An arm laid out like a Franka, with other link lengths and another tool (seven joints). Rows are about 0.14 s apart.
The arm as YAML. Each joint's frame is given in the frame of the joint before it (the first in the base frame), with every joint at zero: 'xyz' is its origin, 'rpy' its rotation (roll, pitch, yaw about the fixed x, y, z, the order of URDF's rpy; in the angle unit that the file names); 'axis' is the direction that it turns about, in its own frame. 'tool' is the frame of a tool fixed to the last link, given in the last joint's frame.
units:
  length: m
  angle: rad
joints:
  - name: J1
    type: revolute
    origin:
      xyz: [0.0, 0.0, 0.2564]
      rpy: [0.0, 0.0, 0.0]
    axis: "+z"
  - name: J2
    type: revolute
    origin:
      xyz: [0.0, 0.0, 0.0]
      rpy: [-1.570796, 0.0, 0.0]
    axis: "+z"
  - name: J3
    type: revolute
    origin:
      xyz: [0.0, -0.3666, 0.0]
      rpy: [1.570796, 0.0, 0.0]
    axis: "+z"
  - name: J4
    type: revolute
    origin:
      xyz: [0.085, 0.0, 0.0]
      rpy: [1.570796, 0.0, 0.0]
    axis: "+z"
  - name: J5
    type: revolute
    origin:
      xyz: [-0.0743, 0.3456, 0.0]
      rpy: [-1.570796, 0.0, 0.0]
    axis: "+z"
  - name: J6
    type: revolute
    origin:
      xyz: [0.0, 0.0, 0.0]
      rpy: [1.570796, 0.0, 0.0]
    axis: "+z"
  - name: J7
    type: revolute
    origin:
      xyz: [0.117, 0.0, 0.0]
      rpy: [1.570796, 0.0, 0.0]
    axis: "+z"
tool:
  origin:
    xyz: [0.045, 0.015, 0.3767]
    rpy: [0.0, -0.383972, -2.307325]
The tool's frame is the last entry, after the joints.
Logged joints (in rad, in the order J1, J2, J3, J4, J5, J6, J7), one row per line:
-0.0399, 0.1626, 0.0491, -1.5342, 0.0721, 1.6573, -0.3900
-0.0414, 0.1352, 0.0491, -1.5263, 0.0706, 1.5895, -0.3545
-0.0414, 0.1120, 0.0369, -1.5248, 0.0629, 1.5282, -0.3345
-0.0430, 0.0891, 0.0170, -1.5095, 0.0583, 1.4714, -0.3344
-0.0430, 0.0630, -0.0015, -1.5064, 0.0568, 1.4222, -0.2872
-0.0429, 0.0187, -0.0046, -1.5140, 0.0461, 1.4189, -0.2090
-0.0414, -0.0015, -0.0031, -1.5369, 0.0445, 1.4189, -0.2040
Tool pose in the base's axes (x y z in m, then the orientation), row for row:
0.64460, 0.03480, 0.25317, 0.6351, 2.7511, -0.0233
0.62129, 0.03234, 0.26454, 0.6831, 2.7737, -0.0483
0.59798, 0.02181, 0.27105, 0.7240, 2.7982, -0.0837
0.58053, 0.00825, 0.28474, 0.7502, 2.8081, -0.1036
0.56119, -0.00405, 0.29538, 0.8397, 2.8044, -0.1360
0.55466, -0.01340, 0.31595, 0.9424, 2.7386, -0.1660
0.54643, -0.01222, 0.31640, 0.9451, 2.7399, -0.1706
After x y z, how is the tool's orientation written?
As a rotation vector, in radians.
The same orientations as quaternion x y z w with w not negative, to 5 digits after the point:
0.22209, 0.96205, -0.00815, 0.15835
0.23668, 0.96103, -0.01674, 0.14182
0.24843, 0.96016, -0.02872, 0.12469
0.25619, 0.95895, -0.03538, 0.11632
0.28494, 0.95162, -0.04615, 0.10531
0.32251, 0.93721, -0.05681, 0.12002
0.32321, 0.93702, -0.05834, 0.11885

